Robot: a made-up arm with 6 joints.
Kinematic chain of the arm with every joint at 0, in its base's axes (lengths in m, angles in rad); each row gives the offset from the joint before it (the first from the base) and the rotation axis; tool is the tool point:
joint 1: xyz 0 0 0.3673 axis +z
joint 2: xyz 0.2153 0 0 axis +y
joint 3: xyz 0 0 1.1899 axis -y
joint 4: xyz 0 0 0.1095 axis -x
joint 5: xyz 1.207 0 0 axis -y
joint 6: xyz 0.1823 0 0 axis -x
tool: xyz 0 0 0
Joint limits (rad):
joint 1: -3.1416..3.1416
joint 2: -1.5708..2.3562
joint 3: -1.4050..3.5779
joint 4: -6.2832..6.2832
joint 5: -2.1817..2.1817
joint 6: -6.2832..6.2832
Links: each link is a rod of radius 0.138 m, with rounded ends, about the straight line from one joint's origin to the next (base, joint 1, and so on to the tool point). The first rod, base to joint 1, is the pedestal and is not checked.
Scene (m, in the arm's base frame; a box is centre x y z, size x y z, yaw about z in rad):
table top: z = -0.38
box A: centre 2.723 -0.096 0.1 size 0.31 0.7 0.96 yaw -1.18
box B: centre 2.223 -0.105 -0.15 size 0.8 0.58 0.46 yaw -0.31
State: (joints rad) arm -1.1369 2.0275 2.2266 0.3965 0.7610 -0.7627
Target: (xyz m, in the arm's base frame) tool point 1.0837 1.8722 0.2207
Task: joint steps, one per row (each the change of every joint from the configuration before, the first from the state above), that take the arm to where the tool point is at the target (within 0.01 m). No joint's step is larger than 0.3 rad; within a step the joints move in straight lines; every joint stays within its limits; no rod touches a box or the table.
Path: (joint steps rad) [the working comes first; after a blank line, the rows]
Joints at the target: 0.9936 0.9386 0.0474 0.7466 1.1586 -0.7627
Straight joint move there: touches box A, box B.

1: 0.1973 -0.1960 -0.2659 0.0585 0.0522 -0.0438
2: 0.1972 -0.1961 -0.2659 0.0584 0.0522 -0.0438
3: 0.1973 -0.1960 -0.2659 0.0585 0.0522 -0.0437
4: 0.1972 -0.1960 -0.2659 0.0584 0.0522 -0.0438
5: 0.1973 -0.1961 -0.2659 0.0585 0.0522 -0.0438
6: 0.2860 -0.0272 -0.2124 0.0144 0.0341 0.0547
7: 0.2861 -0.0272 -0.2125 0.0145 0.0342 0.0547
8: 0.2861 -0.0271 -0.2124 0.0144 0.0341 0.0548
9: 0.2860 -0.0272 -0.2124 0.0145 0.0342 0.0547

